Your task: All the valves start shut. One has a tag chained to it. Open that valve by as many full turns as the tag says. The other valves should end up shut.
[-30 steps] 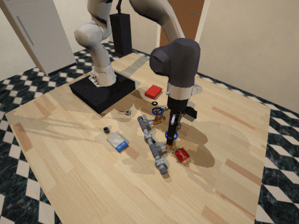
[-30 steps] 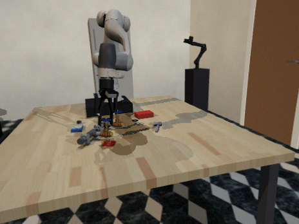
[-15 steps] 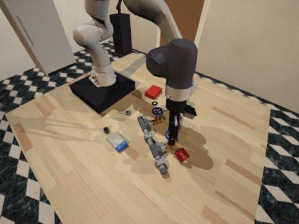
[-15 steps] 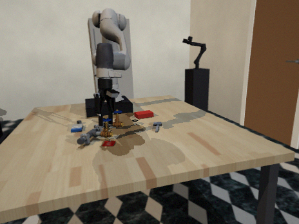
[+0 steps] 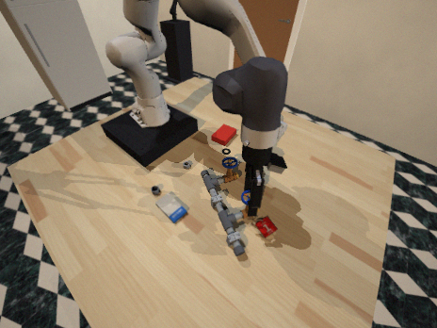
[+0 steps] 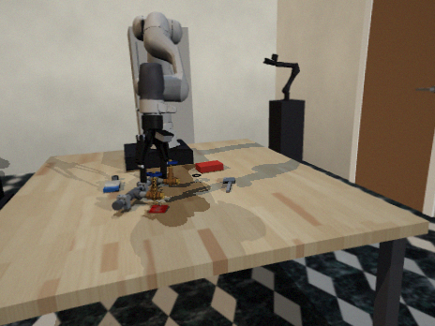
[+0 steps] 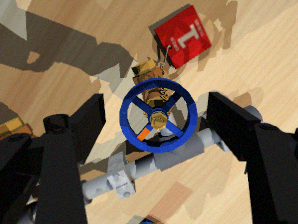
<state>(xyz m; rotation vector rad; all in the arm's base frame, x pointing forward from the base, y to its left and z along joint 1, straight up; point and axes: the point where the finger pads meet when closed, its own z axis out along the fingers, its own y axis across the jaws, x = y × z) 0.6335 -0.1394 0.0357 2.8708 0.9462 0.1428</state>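
The red tag is 8 cm ahead of my hand and 10 cm below it. Round my hand: red block: 32 cm behind, 31 cm to the left, 9 cm below; then grey tool: 6 cm behind, 32 cm to the left, 10 cm below; then blue card: 23 cm behind, 15 cm to the right, 10 cm below.
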